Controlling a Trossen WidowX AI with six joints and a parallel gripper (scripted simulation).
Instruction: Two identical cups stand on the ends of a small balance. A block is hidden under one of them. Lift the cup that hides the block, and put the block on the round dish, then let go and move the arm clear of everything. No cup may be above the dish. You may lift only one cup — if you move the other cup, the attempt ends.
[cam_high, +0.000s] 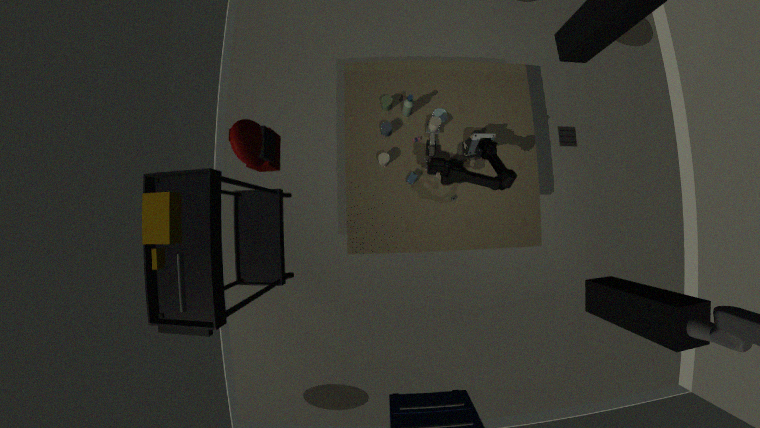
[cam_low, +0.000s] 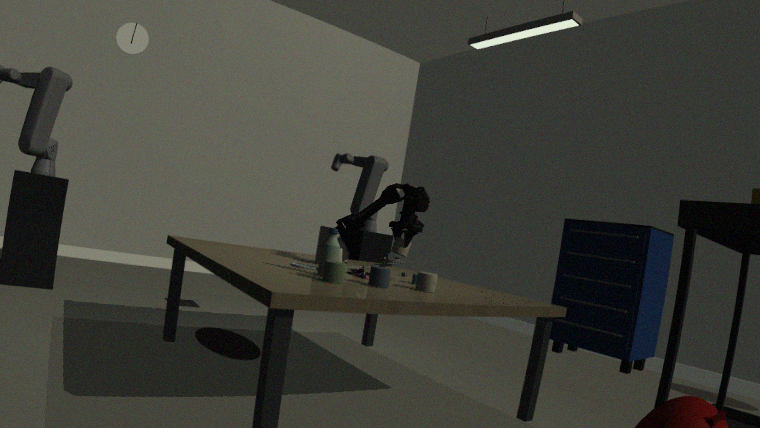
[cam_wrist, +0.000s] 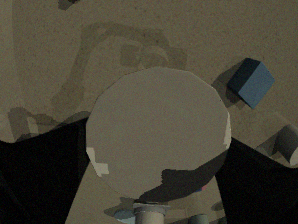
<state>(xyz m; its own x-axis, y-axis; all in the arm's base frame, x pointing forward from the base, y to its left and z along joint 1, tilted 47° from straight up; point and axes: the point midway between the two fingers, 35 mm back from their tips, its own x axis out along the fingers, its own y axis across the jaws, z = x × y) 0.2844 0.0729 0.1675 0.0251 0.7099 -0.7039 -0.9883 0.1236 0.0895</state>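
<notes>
The nut is 14 cm to the left of my gripper tip, 13 cm below it and 11 cm behind it. From my gripper tip the other things lie so: balance: 20 cm to the right, 10 cm below, 1 cm ahead; blue cup: 31 cm to the right, 27 cm ahead, 10 cm below; blue cube: 15 cm ahead, 12 cm below.
</notes>
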